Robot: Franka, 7 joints.
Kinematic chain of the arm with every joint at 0, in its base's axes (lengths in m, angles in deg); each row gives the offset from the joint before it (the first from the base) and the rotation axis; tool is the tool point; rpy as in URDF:
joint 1: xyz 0 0 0.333 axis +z
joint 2: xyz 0 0 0 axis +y
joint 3: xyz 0 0 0.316 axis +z
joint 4: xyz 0.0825 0 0 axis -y
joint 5: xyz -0.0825 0 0.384 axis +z
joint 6: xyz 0 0 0 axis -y
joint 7: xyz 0.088 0 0 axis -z
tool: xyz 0 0 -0.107 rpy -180 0 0
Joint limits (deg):
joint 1: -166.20..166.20
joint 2: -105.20..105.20
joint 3: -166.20..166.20
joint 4: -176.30..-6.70
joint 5: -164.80..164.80
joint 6: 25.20..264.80
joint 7: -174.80..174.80
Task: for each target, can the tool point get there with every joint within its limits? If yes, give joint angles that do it. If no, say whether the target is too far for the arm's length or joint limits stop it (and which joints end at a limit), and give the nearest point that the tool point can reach.
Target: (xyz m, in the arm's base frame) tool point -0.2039 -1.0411 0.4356
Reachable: no: too far | nearest point -0.1641 -0.8380 0.4156 | short by 0.208 m
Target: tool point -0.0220 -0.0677 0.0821
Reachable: yes | joints -21.69 87.27 -36.81 -150.84 -136.80 240.22 -8.53
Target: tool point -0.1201 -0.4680 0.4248
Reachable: yes | joints -16.91 -50.52 -84.77 -148.00 -18.93 203.31 100.07
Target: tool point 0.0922 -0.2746 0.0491
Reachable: yes | joints -19.84 47.63 -44.76 -161.59 -36.93 200.27 104.40
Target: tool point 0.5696 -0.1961 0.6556
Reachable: yes | joints -10.48 -0.95 -6.23 -98.03 117.99 151.61 60.83
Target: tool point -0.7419 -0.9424 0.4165
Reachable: no: too far | nearest point -0.5294 -0.6724 0.3926 | short by 0.344 m
